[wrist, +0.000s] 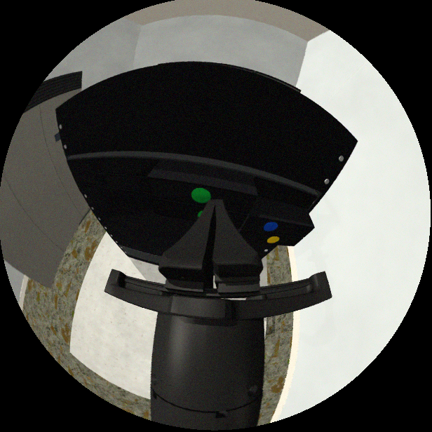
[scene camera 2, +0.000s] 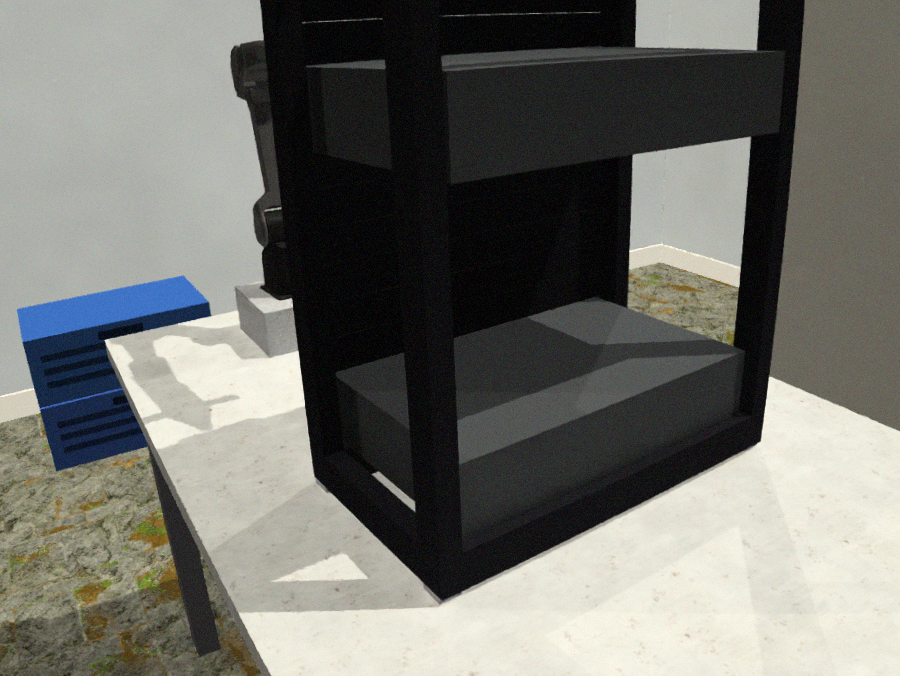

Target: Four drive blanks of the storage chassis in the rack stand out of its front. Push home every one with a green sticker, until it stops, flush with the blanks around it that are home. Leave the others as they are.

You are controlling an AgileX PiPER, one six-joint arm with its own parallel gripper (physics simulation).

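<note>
In the wrist view my gripper is shut, fingertips together, pointing at the dark chassis front in the rack. A round green sticker shows just left of and above the fingertips. Another green sticker lies below it, partly hidden by the left finger. To the right, a dark block stands out and bears a blue sticker above a yellow sticker. The blanks' edges are too dark to tell apart, and contact with the fingers cannot be told. The gripper is hidden in the scene view.
The arm stands behind the rack on a pale block on the table. Two dark chassis boxes, one upper and one lower, sit in the rack. Blue cabinets stand beyond the table's left edge.
</note>
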